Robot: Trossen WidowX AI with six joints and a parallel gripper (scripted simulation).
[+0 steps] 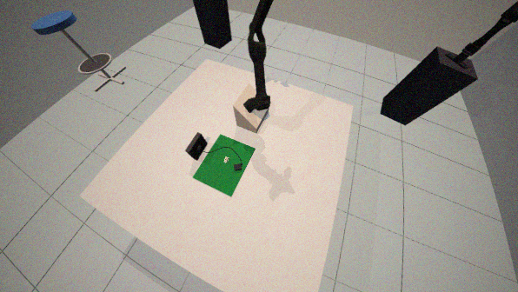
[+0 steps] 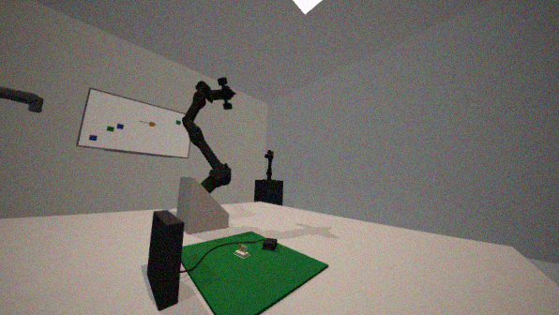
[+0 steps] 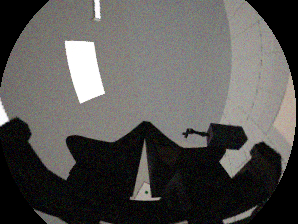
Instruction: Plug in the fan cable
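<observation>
Now: gripper tip 590 mm short of the black plug, 80 mm to the left of it and 740 mm above it. The rest, counted from my gripper tip: pale four-pin header: 590 mm ahead, 160 mm to the right, 750 mm below; then black fan: 620 mm ahead, 320 mm to the right, 690 mm below; then green board: 600 mm ahead, 160 mm to the right, 770 mm below.
</observation>
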